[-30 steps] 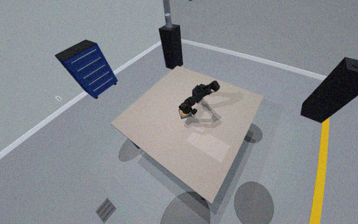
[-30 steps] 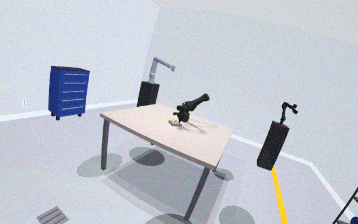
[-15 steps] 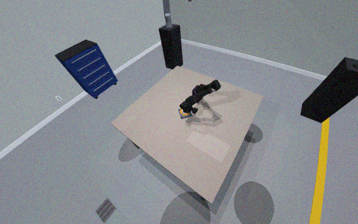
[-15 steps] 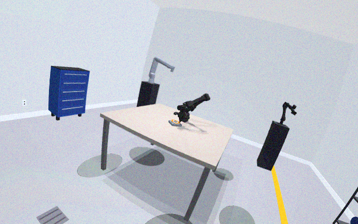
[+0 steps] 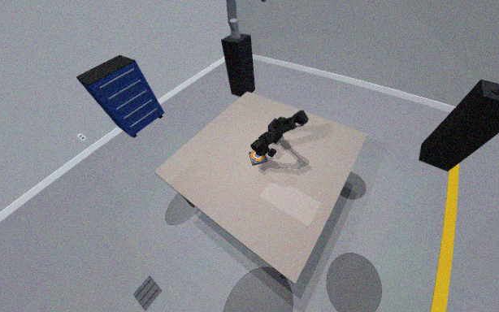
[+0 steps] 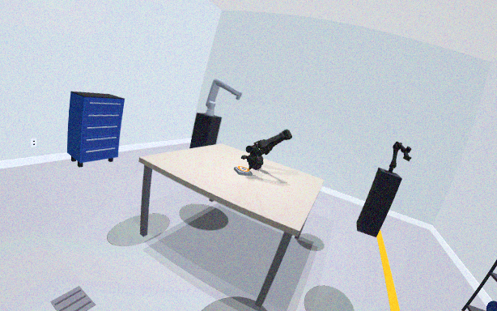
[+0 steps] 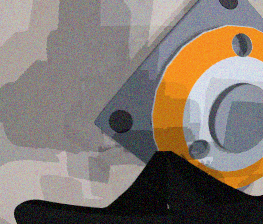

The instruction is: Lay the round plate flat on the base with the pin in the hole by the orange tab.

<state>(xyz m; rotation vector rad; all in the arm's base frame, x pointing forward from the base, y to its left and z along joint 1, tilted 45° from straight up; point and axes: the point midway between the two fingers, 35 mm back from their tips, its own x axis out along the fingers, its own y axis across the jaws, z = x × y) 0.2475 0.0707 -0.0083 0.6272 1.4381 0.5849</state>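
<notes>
Right now my gripper tip is 30 mm to the left of the round plate, 10 mm short of it and 10 mm above it.
</notes>
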